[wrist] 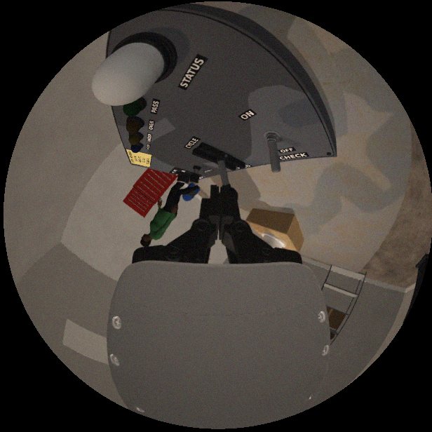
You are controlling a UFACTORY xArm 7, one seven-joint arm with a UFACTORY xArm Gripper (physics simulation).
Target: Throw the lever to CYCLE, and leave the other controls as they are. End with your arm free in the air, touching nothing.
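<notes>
The lever (223, 173) is a grey shaft rising from about the middle of a black slotted plate (205, 151) on the dark control panel (215, 95). The CYCLE label (191, 143) is beside the plate's left end; the label at the other end is too small to read. My gripper (218, 197) is shut and empty. Its tips are just below the lever's free end in the view, and whether they touch it I cannot tell. A grey toggle switch (274, 154) stands between the ON label (247, 115) and the OFF label (287, 150).
A white dome lamp (129, 74), a green lamp (133, 107) and several smaller lamps line the panel's left side, near a yellow note (139, 158). Beyond are a red slatted object (149, 192), a person in green (162, 224), a brown box (272, 223) and a shelf rack (348, 275).
</notes>
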